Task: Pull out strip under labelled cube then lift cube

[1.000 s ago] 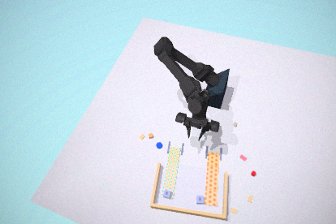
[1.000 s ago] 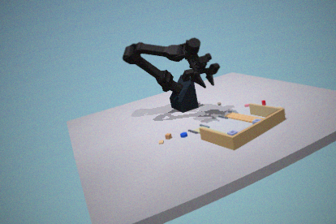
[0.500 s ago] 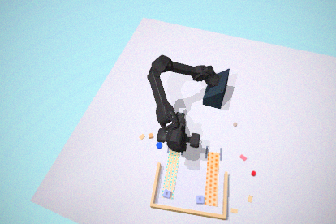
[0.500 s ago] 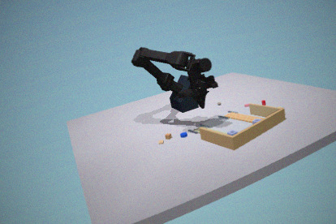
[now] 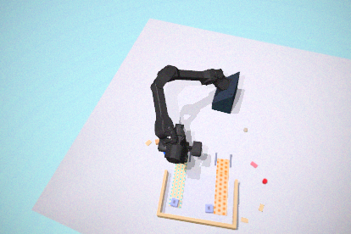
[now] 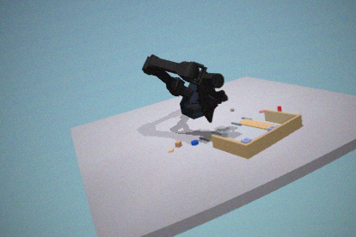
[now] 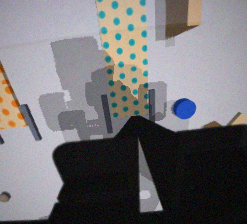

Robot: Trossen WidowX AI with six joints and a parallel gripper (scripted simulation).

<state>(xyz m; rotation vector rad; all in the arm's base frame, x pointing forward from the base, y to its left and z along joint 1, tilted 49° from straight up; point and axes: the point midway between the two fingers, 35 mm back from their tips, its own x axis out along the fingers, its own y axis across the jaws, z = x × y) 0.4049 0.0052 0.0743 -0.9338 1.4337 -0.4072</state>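
My gripper tip is 90 mm short of the dotted strip, 70 mm above it and 30 mm to the right of it. Also, from my gripper tip: blue disc 80 mm to the right, 60 mm below; red piece 380 mm to the left, 60 mm below, 60 mm behind; pink block 310 mm to the left, 110 mm behind, 70 mm below.
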